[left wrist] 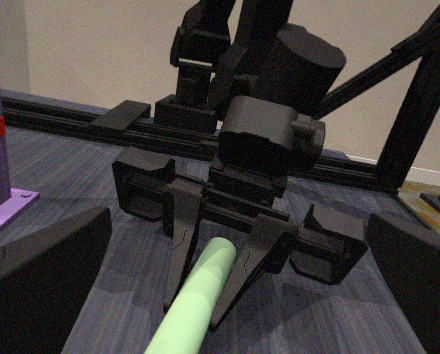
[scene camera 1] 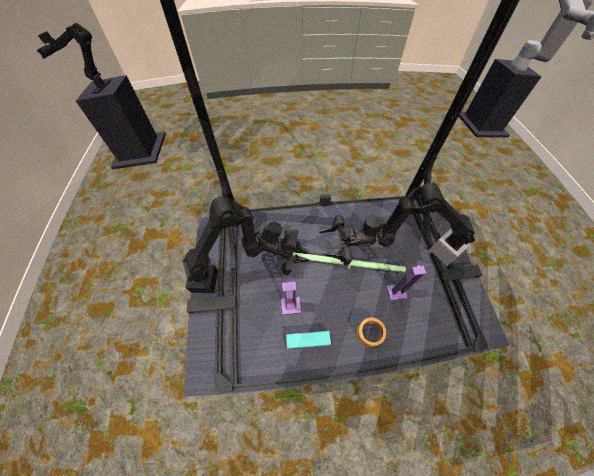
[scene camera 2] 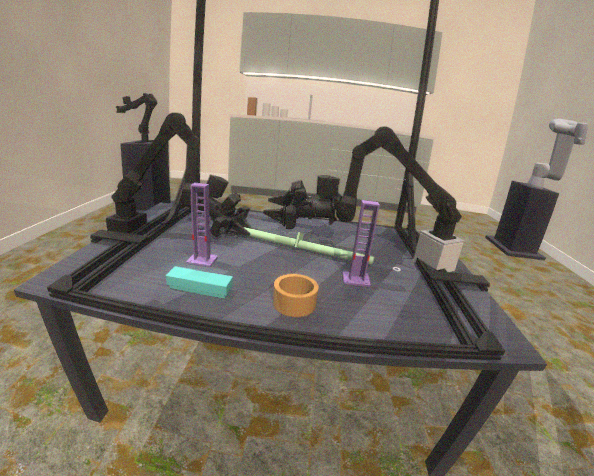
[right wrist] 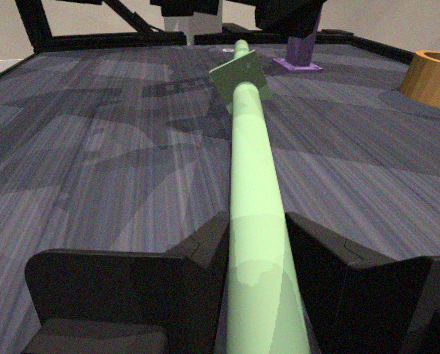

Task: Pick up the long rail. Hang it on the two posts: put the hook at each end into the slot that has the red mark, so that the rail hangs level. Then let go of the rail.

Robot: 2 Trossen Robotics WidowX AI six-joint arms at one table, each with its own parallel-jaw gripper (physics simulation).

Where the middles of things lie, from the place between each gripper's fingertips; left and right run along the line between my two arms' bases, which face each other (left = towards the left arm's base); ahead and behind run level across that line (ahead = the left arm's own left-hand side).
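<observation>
Teal block [scene camera 2: 205, 283]: my right hand is 320 mm short of it and 50 mm to the left of it. Orange ring [scene camera 2: 303, 302]: 330 mm ahead of my right hand and 170 mm to the left of it.
Teal block: my left gripper is 100 mm above it, 330 mm short of it and 90 mm to the left of it. Orange ring: 90 mm below my left hand, 340 mm ahead of it and 130 mm to the left of it.
</observation>
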